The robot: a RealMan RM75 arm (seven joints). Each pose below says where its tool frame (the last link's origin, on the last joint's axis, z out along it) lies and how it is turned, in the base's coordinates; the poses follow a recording.
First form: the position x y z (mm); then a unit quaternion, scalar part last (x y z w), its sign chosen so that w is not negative.
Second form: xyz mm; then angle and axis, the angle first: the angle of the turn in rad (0 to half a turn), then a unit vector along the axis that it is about. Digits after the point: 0 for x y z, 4 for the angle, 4 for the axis.
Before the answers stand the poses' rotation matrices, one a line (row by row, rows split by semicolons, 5 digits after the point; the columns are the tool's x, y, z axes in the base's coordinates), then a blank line. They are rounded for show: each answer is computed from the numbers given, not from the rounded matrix.
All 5 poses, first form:
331, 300, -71, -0.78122, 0.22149, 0.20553, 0.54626
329, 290, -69, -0.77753, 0.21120, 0.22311, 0.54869
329, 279, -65, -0.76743, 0.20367, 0.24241, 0.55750
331, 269, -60, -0.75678, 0.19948, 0.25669, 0.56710
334, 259, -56, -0.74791, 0.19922, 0.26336, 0.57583
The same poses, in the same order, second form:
0.81740 -0.57061 -0.07915; -0.12152 -0.30509 0.94454; -0.56311 -0.76245 -0.31872
0.81123 -0.57327 -0.11518; -0.08359 -0.30867 0.94749; -0.57872 -0.75901 -0.29832
0.79951 -0.58289 -0.14497; -0.04232 -0.29542 0.95443; -0.59916 -0.75694 -0.26086
0.78864 -0.59306 -0.16227; -0.01079 -0.27721 0.96075; -0.61477 -0.75593 -0.22502
0.78191 -0.60130 -0.16451; 0.00530 -0.25746 0.96627; -0.62337 -0.75641 -0.19812

331, 300, -71, 1.9858, -0.9327, 0.2644, 0.2454
329, 290, -69, 1.9800, -0.9300, 0.2526, 0.2669
329, 279, -65, 1.9588, -0.9244, 0.2453, 0.2920
331, 269, -60, 1.9356, -0.9188, 0.2422, 0.3116
334, 259, -56, 1.9144, -0.9148, 0.2437, 0.3221

